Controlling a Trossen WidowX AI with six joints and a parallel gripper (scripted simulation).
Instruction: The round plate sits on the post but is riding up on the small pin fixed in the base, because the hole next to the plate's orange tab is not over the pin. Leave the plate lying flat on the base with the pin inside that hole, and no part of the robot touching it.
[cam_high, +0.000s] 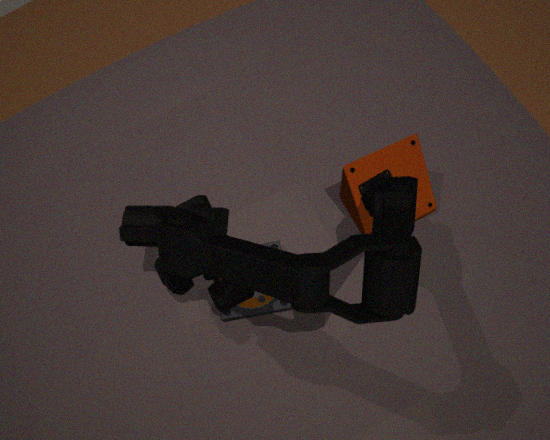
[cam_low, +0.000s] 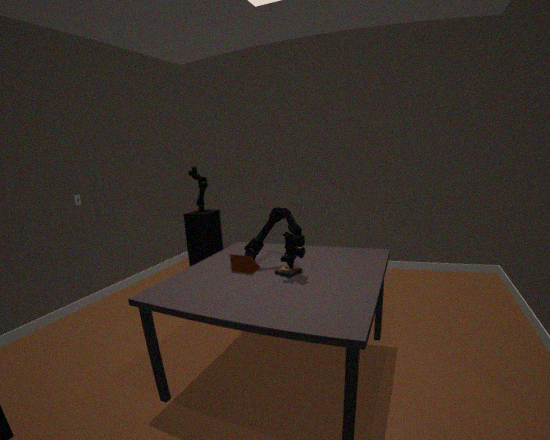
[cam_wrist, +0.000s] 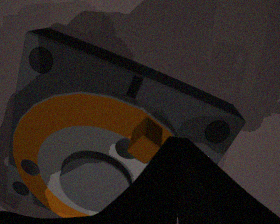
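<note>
Now: the round plate 30 mm to the left of my gripper tip, 20 mm behind it and 10 mm below it. From my gripper tip the other things lie so: grey square base 40 mm to the left, 30 mm behind, 20 mm below.
</note>
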